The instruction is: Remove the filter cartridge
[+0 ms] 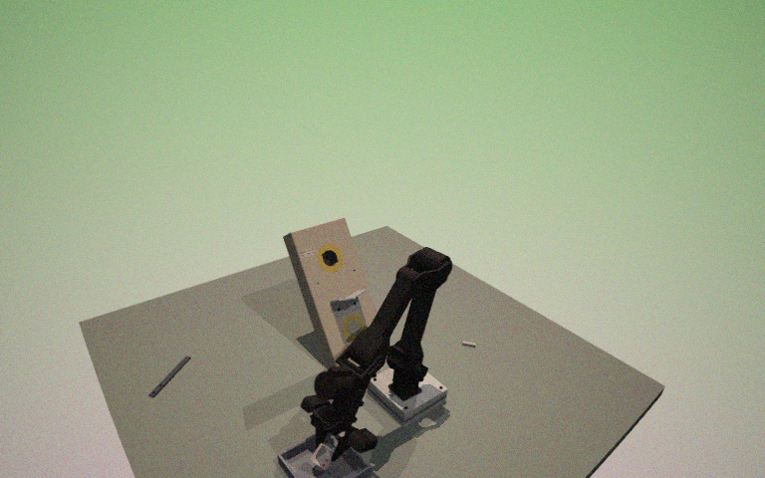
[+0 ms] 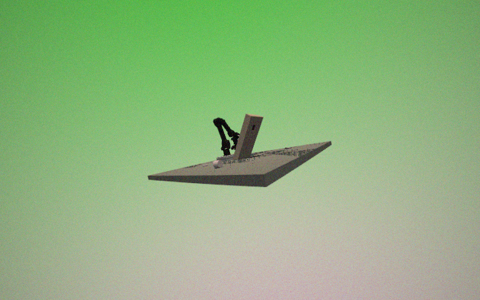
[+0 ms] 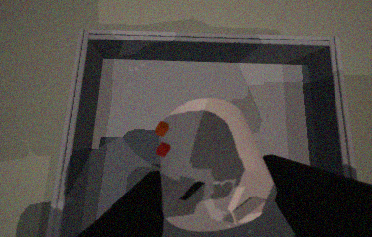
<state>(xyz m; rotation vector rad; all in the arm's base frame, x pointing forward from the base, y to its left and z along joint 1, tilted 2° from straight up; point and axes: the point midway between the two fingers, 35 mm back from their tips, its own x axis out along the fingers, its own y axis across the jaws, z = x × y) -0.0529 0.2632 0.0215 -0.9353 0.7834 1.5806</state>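
The round white filter cartridge lies right at my gripper tip. The rest, counted from my gripper tip: grey tray: 40 mm below.
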